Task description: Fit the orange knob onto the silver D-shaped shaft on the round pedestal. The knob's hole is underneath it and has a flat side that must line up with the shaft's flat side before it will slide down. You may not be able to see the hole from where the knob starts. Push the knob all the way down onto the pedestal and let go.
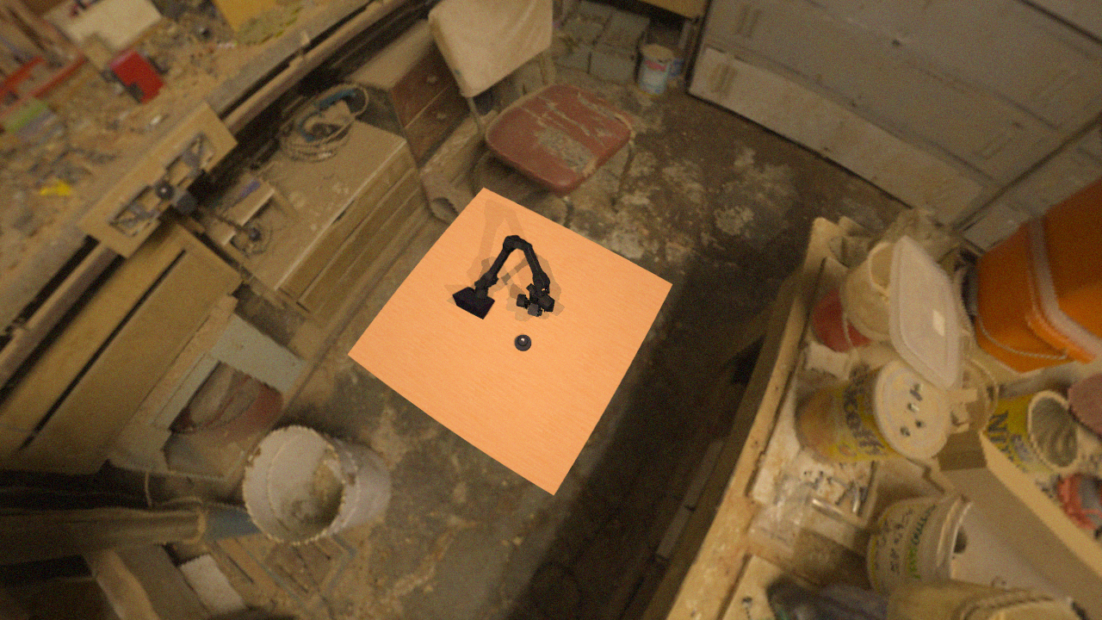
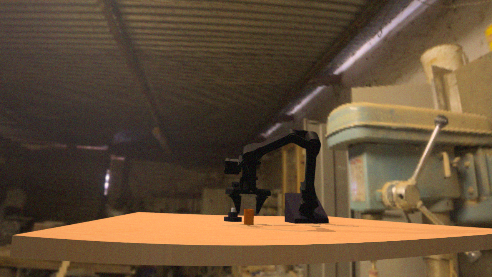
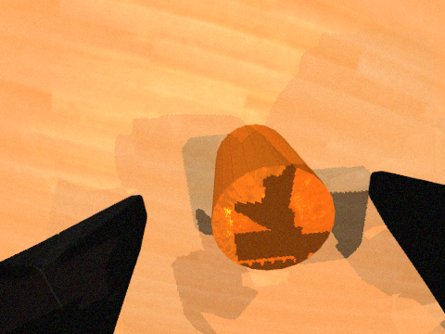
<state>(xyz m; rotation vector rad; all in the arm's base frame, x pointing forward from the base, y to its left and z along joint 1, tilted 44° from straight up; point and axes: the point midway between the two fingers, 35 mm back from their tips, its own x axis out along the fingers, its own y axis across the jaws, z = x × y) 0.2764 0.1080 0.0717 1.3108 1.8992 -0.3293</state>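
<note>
Now: the orange knob right at my gripper tip. The rest, counted from my gripper tip: round pedestal 50 mm ahead, 170 mm to the right, 10 mm below.
</note>
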